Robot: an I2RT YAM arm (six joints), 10 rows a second.
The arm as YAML. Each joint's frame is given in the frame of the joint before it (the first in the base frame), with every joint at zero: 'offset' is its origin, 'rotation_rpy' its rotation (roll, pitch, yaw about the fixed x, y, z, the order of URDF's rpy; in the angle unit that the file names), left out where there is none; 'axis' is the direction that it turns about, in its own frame. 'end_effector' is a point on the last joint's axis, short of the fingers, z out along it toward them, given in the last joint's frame.
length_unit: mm
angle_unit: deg
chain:
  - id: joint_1
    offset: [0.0, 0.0, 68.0]
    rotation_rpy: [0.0, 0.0, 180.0]
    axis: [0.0, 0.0, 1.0]
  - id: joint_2
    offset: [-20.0, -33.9, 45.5]
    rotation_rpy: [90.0, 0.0, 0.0]
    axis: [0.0, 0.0, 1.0]
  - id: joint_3
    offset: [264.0, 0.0, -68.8]
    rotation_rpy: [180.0, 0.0, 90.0]
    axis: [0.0, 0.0, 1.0]
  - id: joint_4
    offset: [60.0, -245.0, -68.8]
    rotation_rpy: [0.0, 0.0, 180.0]
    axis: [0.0, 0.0, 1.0]
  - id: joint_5
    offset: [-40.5, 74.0, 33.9]
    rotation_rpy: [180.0, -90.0, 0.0]
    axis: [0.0, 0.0, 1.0]
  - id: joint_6
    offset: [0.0, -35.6, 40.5]
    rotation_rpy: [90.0, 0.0, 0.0]
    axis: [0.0, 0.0, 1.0]
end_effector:
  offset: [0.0, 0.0, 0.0]
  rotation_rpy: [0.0, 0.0, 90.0]
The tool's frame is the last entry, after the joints.
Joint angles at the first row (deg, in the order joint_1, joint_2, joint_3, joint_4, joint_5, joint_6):
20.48 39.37 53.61 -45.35 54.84 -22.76
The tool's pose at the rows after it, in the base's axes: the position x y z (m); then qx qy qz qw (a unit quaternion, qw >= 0):
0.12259, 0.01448, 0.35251, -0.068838, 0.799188, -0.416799, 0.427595
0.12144, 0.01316, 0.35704, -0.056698, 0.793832, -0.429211, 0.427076
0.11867, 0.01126, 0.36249, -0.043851, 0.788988, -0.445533, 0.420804
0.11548, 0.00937, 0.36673, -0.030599, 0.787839, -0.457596, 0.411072
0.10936, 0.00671, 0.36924, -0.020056, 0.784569, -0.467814, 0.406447
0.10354, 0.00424, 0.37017, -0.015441, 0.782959, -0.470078, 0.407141
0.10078, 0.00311, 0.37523, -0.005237, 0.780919, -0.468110, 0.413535
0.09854, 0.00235, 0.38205, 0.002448, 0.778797, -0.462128, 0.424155
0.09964, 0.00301, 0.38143, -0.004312, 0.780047, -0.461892, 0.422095
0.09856, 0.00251, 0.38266, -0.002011, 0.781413, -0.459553, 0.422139
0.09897, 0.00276, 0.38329, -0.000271, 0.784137, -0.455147, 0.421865
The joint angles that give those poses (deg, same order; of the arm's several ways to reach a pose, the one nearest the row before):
20.57 39.64 53.96 -45.18 55.98 -22.85
20.48 39.73 54.75 -45.18 57.92 -23.03
20.48 39.90 56.07 -46.48 60.46 -22.85
20.48 40.34 57.65 -49.29 62.66 -21.27
20.57 39.64 58.36 -51.32 64.51 -20.48
20.48 38.50 58.45 -52.29 64.95 -20.39
20.48 38.41 59.58 -52.90 65.30 -19.60
20.48 38.41 60.99 -52.91 65.04 -19.33
20.56 38.58 60.91 -52.82 64.69 -19.86
20.48 38.67 61.43 -53.70 64.52 -19.16
20.48 39.11 61.96 -54.67 64.16 -18.02

